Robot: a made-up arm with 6 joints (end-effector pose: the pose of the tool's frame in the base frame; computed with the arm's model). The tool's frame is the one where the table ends. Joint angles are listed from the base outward.
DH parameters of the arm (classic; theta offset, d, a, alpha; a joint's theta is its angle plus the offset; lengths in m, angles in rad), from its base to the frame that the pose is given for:
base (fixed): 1.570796 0.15 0 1.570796
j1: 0 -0.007 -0.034 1.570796
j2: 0 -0.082 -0.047 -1.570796
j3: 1.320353 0 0.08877 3.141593
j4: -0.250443 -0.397 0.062 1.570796
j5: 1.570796 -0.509 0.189 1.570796
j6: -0.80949 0 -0.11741 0
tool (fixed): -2.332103 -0.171 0 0
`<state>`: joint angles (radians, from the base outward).
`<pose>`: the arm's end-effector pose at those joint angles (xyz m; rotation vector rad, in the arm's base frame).
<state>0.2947 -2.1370 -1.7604 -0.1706 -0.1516 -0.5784</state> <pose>-0.0701 0.2631 -0.1336 -0.2869 -1.7533 0.8182</pose>
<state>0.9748 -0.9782 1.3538 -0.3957 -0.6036 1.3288</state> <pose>0.2849 -0.5422 0.5717 -1.8027 0.6642 -1.5893</pose>
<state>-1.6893 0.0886 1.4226 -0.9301 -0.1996 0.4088</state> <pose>0.2410 0.5578 0.5360 0.6717 -0.0247 0.4986</pose>
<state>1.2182 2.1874 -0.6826 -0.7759 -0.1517 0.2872</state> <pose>0.2211 -0.2664 -0.3326 1.0096 1.1156 -1.6829</pose>
